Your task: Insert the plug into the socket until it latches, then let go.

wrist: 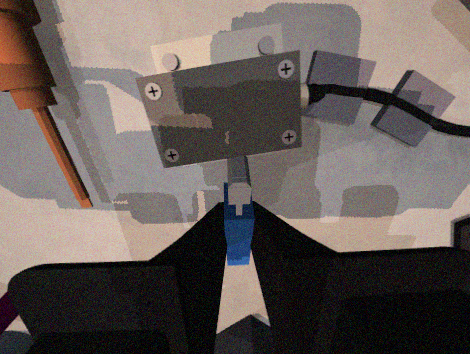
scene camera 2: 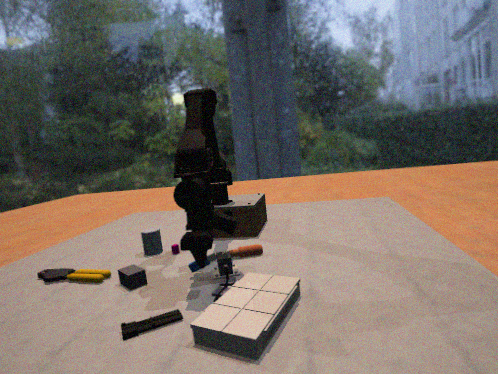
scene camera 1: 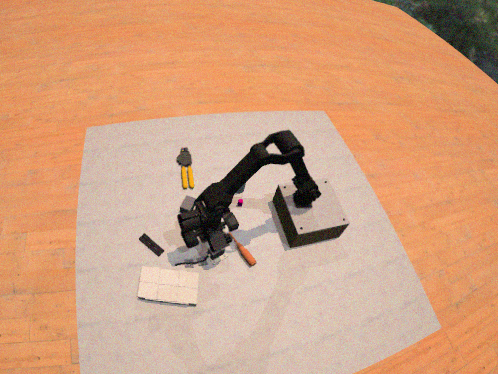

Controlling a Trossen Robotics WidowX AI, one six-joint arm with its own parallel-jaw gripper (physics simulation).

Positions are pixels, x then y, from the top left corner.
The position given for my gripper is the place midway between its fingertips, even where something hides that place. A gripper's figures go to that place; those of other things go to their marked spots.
Scene:
My gripper (wrist: pixel 236 209): 11 cm from the lens. A blue plug (wrist: pixel 239 218): 8 cm from the lens. An orange-handled screwdriver (wrist: pixel 33 79): 12 cm from the lens. The marked spots on the blue plug and the orange-handled screwdriver are 10 cm apart.

